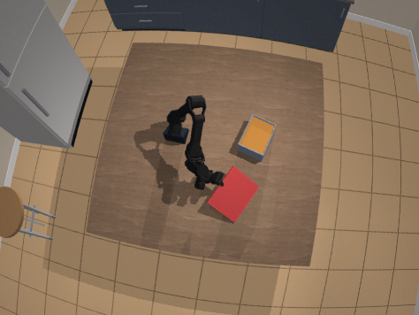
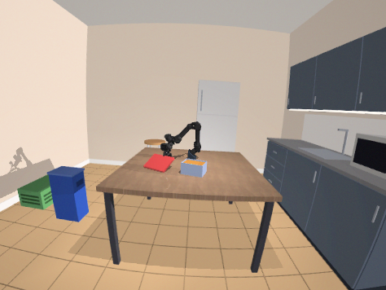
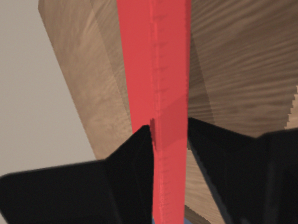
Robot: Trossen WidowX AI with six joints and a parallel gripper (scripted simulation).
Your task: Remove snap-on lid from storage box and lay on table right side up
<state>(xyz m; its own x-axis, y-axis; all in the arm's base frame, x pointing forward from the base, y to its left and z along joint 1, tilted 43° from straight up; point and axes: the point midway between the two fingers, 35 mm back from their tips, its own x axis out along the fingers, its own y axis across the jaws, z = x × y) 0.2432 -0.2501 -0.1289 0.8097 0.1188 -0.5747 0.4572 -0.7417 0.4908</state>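
My gripper tip is now 6 cm short of the red lid, 4 cm to the left of it and 3 cm above it. Also, from my gripper tip: storage box 17 cm ahead, 28 cm to the left, 4 cm below.
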